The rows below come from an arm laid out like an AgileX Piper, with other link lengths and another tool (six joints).
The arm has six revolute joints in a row. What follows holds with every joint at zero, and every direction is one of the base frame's. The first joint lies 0.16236 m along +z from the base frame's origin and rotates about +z. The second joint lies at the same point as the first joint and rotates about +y. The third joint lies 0.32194 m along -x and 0.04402 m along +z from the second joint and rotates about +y. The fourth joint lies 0.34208 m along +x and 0.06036 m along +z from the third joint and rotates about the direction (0.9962, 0, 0.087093). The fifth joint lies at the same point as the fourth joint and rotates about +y. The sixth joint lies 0.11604 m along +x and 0.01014 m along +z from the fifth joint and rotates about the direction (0.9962, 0, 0.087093). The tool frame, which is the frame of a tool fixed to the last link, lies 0.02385 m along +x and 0.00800 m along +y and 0.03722 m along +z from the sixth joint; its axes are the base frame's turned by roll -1.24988, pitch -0.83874 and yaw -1.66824 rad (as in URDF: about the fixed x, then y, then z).
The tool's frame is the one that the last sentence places.
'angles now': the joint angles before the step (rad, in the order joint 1, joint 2, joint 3, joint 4, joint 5, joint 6). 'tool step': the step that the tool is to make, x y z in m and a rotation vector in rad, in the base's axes. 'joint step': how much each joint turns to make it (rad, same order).
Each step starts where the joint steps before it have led.
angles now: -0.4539, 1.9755, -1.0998, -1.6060, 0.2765, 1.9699
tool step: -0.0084, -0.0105, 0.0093, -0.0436, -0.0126, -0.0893
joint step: 0.0000, -0.0090, 0.0000, -0.0142, 0.0878, 0.0562
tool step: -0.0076, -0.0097, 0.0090, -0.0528, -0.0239, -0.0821
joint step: -0.0001, -0.0031, -0.0002, -0.0499, 0.0873, 0.0883
